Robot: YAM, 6 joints.
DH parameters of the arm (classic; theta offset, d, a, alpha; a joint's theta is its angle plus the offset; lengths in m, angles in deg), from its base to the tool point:
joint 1: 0 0.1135 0.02 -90
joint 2: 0 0 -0.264 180
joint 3: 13.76 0 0.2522 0
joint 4: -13.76 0 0.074 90
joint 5: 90 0 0 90
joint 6: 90 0.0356 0 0
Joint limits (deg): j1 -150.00..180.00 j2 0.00..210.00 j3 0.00..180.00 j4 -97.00..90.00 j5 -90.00..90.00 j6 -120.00..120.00
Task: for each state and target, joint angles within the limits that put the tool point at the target. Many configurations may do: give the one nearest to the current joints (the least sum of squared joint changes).
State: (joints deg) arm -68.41 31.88 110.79 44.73 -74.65 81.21
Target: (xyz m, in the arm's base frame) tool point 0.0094 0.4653 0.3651
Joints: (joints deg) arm -86.86 3.97 114.99 50.15 -78.34 81.21
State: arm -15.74 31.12 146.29 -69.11 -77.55 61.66
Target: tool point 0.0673 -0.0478 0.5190
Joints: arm -58.53 58.85 107.76 -79.03 -65.73 61.66
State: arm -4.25 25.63 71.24 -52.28 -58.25 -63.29
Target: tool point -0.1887 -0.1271 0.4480
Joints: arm 41.38 5.49 93.86 -46.60 -55.64 -63.29
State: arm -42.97 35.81 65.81 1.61 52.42 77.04
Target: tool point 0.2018 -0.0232 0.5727
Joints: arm 0.09 68.09 92.69 10.36 41.32 77.04
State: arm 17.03 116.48 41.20 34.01 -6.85 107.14
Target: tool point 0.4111 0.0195 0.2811
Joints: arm 2.25 100.90 64.27 39.97 -5.44 107.14
